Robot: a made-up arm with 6 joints. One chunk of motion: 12 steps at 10 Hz.
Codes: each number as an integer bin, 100 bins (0 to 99) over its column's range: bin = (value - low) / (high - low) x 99, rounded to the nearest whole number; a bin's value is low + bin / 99 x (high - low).
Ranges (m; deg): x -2.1..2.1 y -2.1..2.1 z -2.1..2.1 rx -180..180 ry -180..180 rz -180..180
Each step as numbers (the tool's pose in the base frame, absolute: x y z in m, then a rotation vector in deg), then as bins.
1 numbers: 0.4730 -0.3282 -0.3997 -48.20 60.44 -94.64
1 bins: 61 42 40 36 66 23
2 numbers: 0.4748 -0.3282 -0.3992 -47.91 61.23 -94.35
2 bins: 61 42 40 36 66 24
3 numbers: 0.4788 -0.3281 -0.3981 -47.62 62.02 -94.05
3 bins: 61 42 40 36 67 24
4 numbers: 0.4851 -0.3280 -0.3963 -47.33 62.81 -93.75
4 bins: 61 42 40 36 67 24
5 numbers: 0.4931 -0.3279 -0.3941 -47.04 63.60 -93.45
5 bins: 61 42 40 37 67 24
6 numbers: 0.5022 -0.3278 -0.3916 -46.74 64.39 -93.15
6 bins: 61 42 40 37 67 24
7 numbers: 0.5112 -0.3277 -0.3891 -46.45 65.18 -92.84
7 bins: 62 42 40 37 67 24
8 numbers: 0.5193 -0.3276 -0.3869 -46.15 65.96 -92.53
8 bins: 62 42 40 37 68 24
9 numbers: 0.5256 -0.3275 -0.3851 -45.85 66.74 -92.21
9 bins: 62 42 40 37 68 24
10 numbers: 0.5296 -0.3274 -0.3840 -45.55 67.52 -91.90
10 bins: 62 42 40 37 68 24
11 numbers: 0.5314 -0.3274 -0.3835 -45.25 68.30 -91.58
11 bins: 62 42 40 37 68 24
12 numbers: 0.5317 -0.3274 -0.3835 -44.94 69.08 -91.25
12 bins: 62 42 40 37 68 24
